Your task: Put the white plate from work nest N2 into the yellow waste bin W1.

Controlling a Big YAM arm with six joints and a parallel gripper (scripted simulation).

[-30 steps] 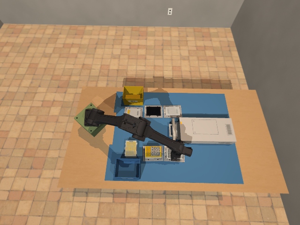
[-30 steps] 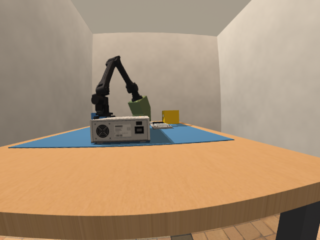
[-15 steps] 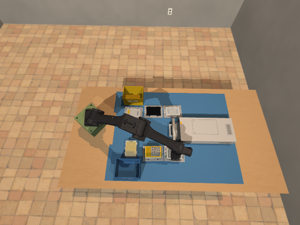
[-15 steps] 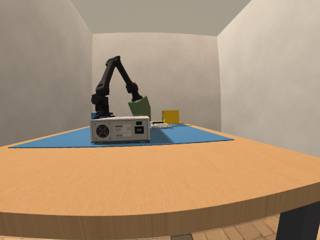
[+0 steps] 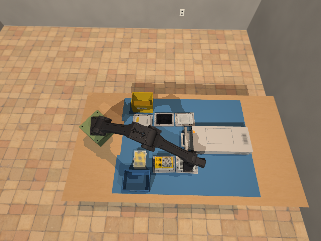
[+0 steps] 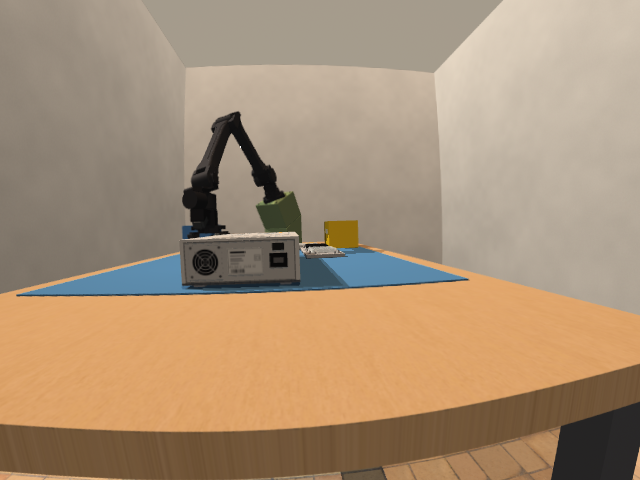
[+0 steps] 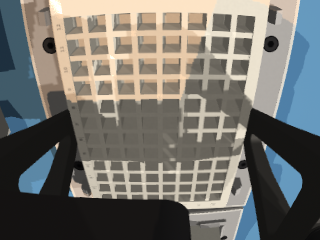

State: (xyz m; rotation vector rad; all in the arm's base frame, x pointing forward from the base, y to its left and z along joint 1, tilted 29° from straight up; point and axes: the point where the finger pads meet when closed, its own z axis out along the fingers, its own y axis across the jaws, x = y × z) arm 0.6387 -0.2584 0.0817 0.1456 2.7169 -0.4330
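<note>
The white plate is right at my hand. Also, from my hand: black plate (12 cm behind, 40 cm to the left); blue bin (37 cm behind, 8 cm to the right, 2 cm above); instrument box (21 cm ahead, 16 cm to the left, 2 cm above).
</note>
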